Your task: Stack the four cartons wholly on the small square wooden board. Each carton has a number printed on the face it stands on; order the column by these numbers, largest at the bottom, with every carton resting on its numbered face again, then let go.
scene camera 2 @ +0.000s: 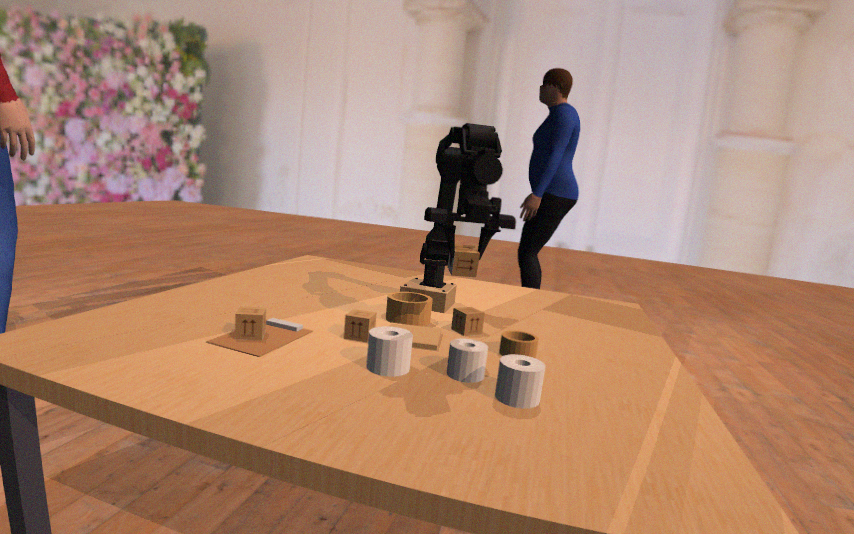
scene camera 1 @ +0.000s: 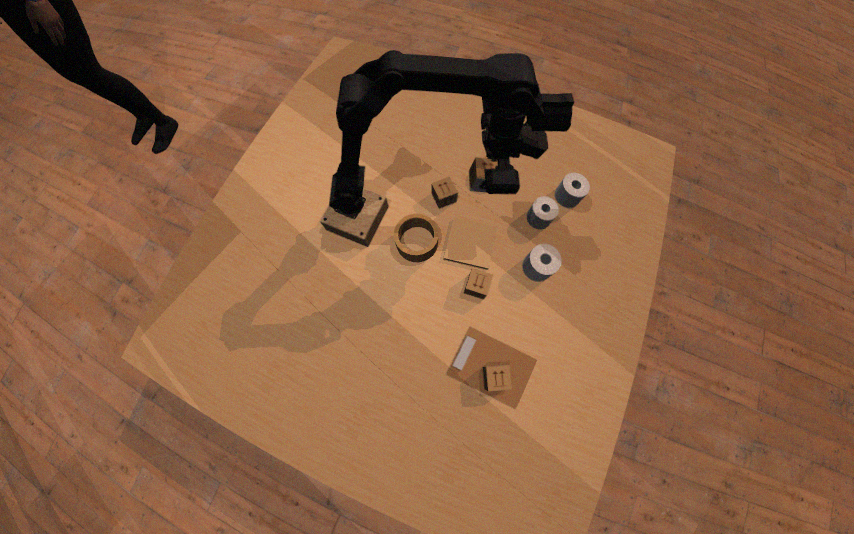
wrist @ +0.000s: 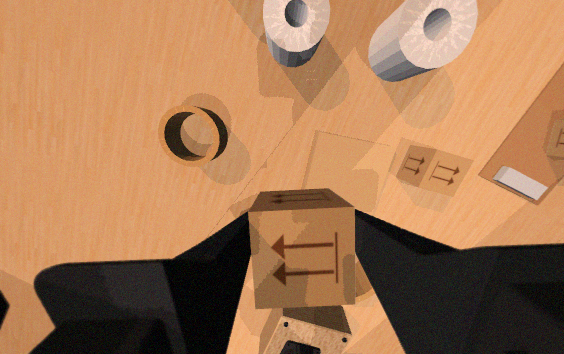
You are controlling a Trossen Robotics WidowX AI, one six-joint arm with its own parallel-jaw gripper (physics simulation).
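Places are measured from the arm's base along level axes (x back, y up, z left), in centimetres.
Pixels of known places: gripper, fingertip midpoint: (scene camera 2: 465, 258) (wrist: 299, 216); arm's base, link origin: (scene camera 2: 432, 284) (scene camera 1: 350, 205).
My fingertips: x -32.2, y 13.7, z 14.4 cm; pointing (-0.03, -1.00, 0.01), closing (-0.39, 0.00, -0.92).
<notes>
Ahead of a thing's pixels: the offset from my fingertips to its top centre. "pt": to the spot under its first point.
My gripper (scene camera 2: 467, 254) (wrist: 299, 216) is shut on a brown carton @[dx +1.7, dy +2.4, dz -0.8 cm] (scene camera 1: 481, 170) (scene camera 2: 465, 263) (wrist: 303, 260), held above the table. Its arrows point sideways in scene camera 2, so it is turned on its side. The small square wooden board @[dx -0.7, dy -18.2, dz -9.8 cm] (scene camera 1: 467, 239) (scene camera 2: 428, 339) (wrist: 342, 162) lies bare of cartons. One carton @[dx +11.3, dy -14.0, dz +0.3 cm] (scene camera 1: 444, 190) (scene camera 2: 467, 321) stands beside it on the robot-base side. Another carton @[dx -6.5, dy -14.0, dz -20.1 cm] (scene camera 1: 478, 283) (scene camera 2: 360, 325) (wrist: 435, 170) stands at its opposite side. A third carton @[dx -18.9, dy -13.8, dz -39.4 cm] (scene camera 1: 498, 377) (scene camera 2: 250, 324) (wrist: 556, 135) stands on a brown sheet @[dx -17.6, dy -18.2, dz -37.4 cm] (scene camera 1: 503, 352) (scene camera 2: 277, 338) (wrist: 520, 127). No printed numbers show.
A large wooden ring @[dx +12.6, dy -13.5, dz -15.1 cm] (scene camera 1: 416, 253) (scene camera 2: 408, 309) stands between board and robot base (scene camera 1: 354, 218). A smaller ring @[dx +1.3, dy -15.2, dz +13.6 cm] (scene camera 2: 518, 346) (wrist: 168, 132) also stands there on the table. Three white rolls @[dx -21.5, dy -12.9, dz +15.6 cm] (scene camera 1: 572, 190) @[dx -15.6, dy -13.4, dz +5.3 cm] (scene camera 1: 542, 214) @[dx -19.5, dy -12.6, dz -8.7 cm] (scene camera 1: 541, 264) stand beyond the board. A pale bar @[pt dx -9.9, dy -18.2, dz -37.1 cm] (scene camera 1: 464, 353) (wrist: 521, 183) lies on the sheet.
</notes>
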